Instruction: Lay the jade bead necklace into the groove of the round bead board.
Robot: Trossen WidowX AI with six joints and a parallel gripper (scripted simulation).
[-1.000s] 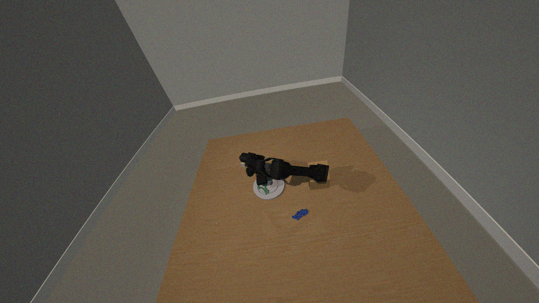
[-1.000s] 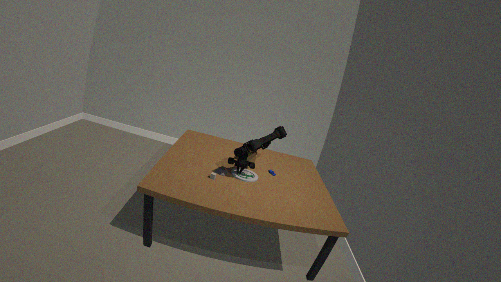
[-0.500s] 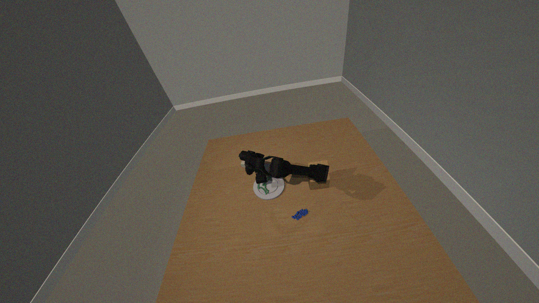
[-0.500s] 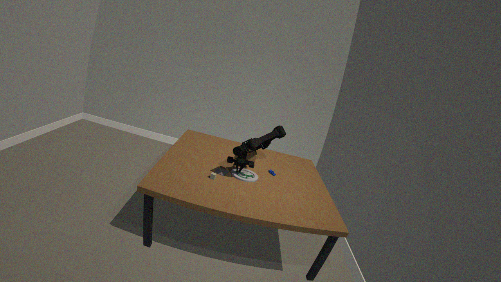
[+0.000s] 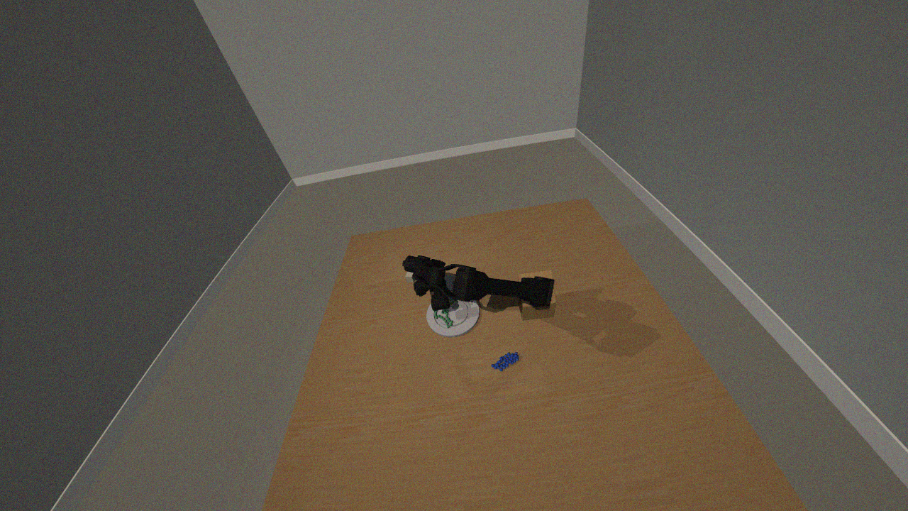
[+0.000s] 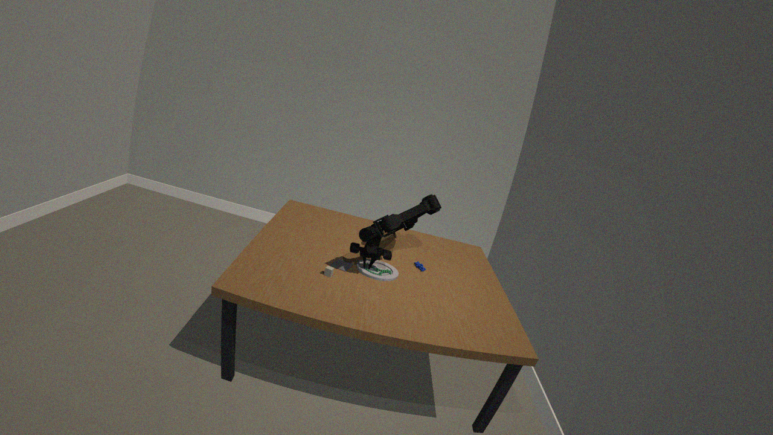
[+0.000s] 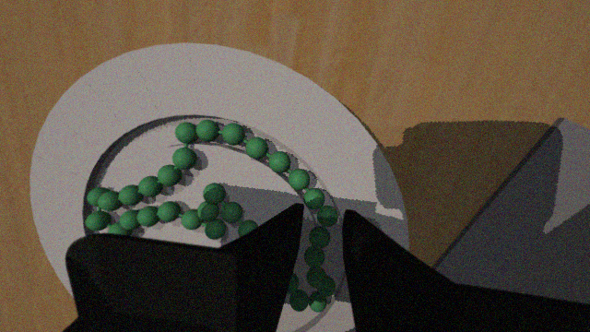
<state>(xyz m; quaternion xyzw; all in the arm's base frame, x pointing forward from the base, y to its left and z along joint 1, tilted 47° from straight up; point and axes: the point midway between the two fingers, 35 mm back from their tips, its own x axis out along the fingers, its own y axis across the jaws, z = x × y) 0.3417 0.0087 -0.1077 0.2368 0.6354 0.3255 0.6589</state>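
My gripper tip is 50 mm to the right of the round bead board, 40 mm past it and 10 mm above it. Also, from my gripper tip: pale block (150 mm to the right, 140 mm ahead); then flat grey plate (110 mm to the right, 10 mm below).
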